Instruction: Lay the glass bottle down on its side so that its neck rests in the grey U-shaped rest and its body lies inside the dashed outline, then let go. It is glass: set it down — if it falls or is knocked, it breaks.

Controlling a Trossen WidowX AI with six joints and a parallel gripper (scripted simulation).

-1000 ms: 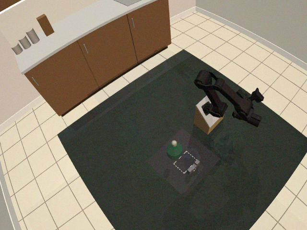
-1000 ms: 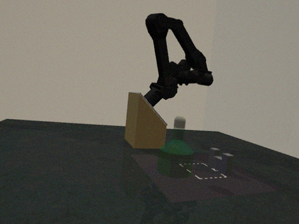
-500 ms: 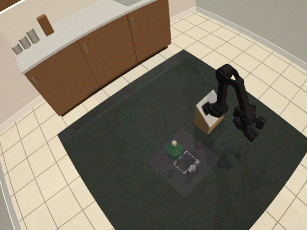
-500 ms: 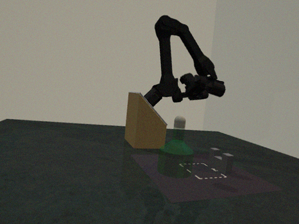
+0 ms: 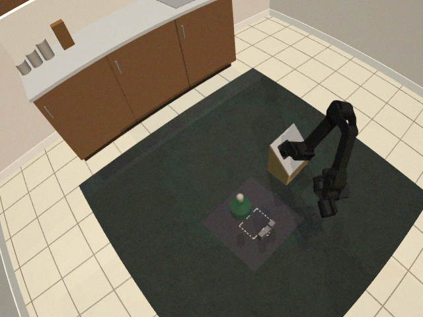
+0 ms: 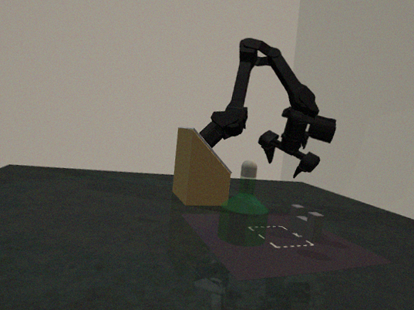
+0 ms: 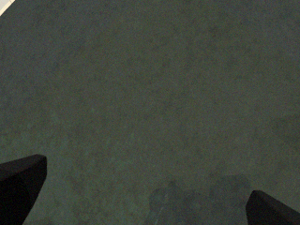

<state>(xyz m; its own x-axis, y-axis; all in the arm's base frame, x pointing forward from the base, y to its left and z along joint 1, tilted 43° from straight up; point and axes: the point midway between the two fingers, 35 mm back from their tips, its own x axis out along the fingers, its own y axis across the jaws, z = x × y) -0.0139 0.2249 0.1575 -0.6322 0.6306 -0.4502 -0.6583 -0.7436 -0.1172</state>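
The green glass bottle is 320 mm ahead of my gripper tip, 250 mm to the right of it and 10 mm below it. Round my gripper tip: grey mat 310 mm ahead, 170 mm to the right, 100 mm below.
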